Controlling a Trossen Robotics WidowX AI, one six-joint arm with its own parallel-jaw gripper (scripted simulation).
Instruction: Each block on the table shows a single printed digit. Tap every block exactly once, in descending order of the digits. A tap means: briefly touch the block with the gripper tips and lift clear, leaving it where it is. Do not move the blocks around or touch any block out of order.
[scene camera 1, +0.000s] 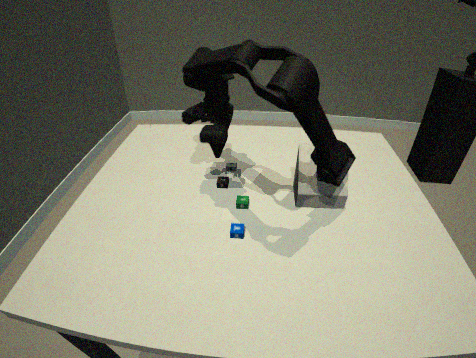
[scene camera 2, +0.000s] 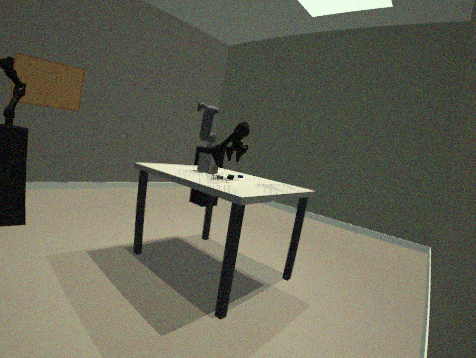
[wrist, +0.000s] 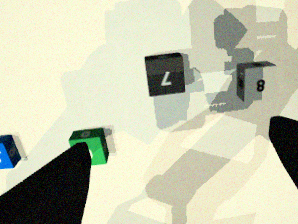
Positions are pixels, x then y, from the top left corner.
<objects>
My gripper (wrist: 180, 139) is 10 cm from the lens. A green block (wrist: 94, 138) is 23 cm from the lens. A black block marked 7 (wrist: 165, 72) is 20 cm from the lens.
</objects>
